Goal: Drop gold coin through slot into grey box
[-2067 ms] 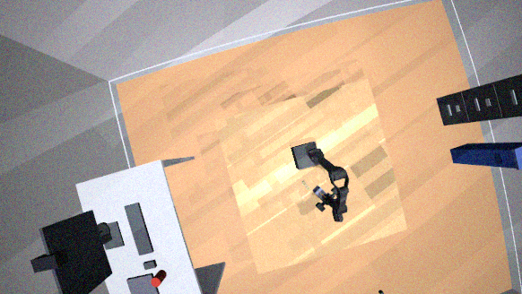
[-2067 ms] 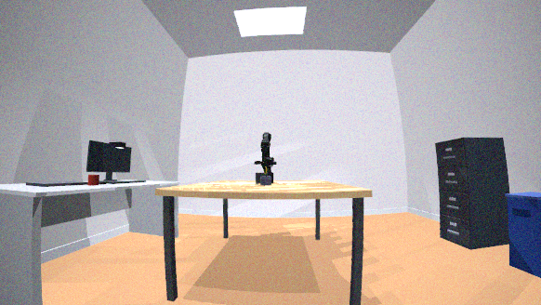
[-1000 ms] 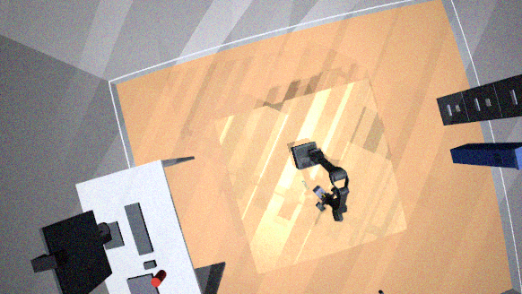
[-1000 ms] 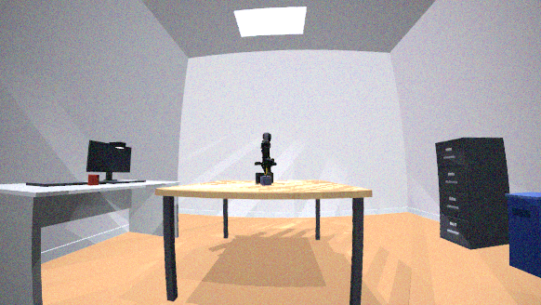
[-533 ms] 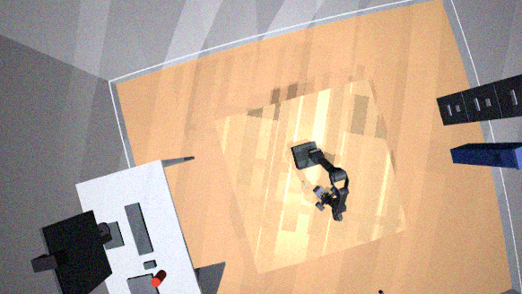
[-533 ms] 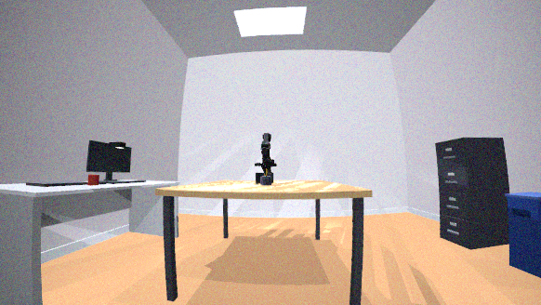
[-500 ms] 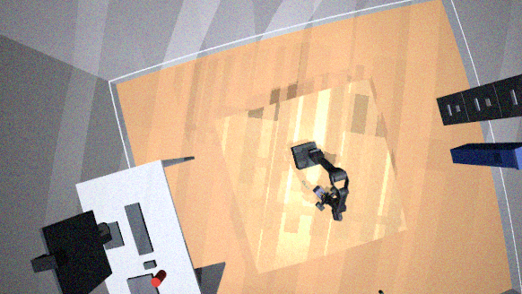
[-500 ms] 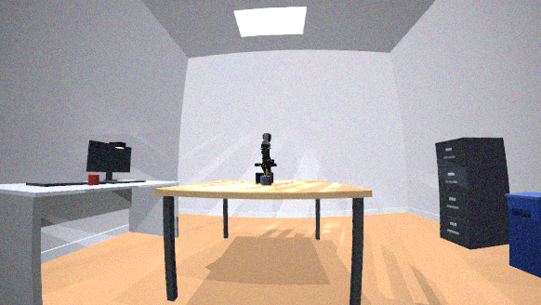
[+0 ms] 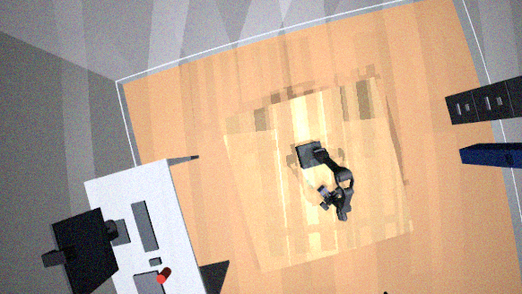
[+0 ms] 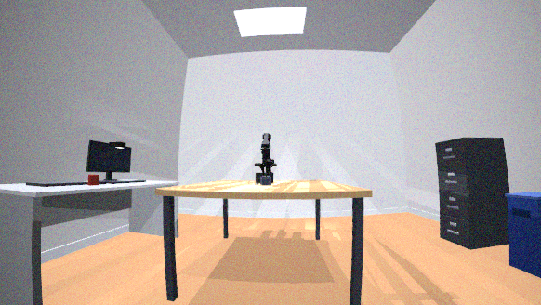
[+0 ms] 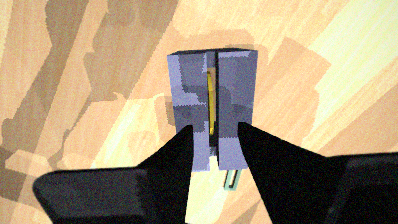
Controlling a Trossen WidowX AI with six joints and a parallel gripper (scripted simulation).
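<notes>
The gold coin is 60 mm below my gripper tip.
</notes>
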